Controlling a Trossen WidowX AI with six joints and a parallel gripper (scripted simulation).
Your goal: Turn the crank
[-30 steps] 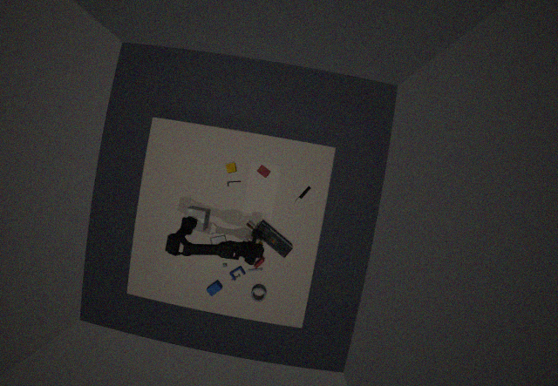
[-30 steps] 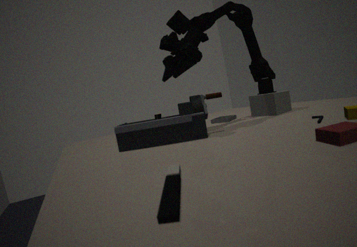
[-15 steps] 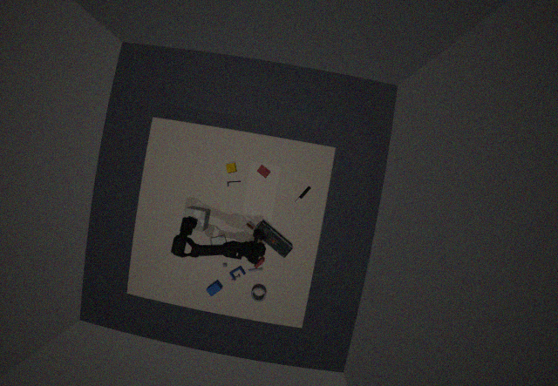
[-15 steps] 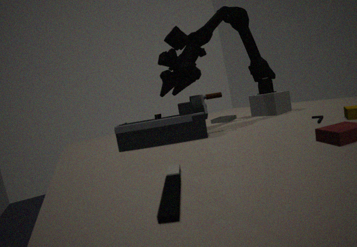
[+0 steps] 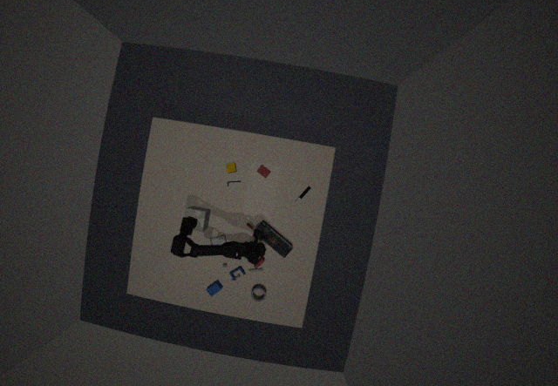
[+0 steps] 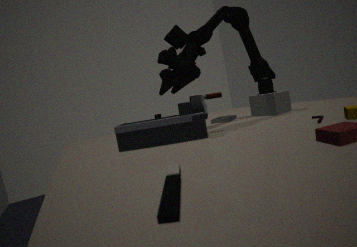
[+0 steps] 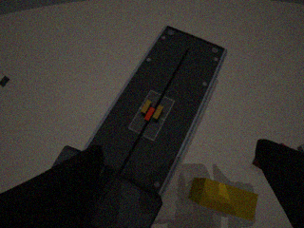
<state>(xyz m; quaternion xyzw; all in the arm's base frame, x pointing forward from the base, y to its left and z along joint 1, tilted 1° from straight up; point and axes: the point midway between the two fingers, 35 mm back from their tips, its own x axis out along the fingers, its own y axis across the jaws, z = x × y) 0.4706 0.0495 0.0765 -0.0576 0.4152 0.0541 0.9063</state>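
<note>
The brown crank handle is 130 mm behind my gripper tip, 70 mm to the left of it and 30 mm below it. From my gripper tip the other things lie so: red pointer (40 mm ahead, 20 mm to the left, 60 mm below); grey plate (300 mm behind, 150 mm to the right, 140 mm below); blue piece (220 mm behind, 460 mm to the right, 130 mm below).
</note>
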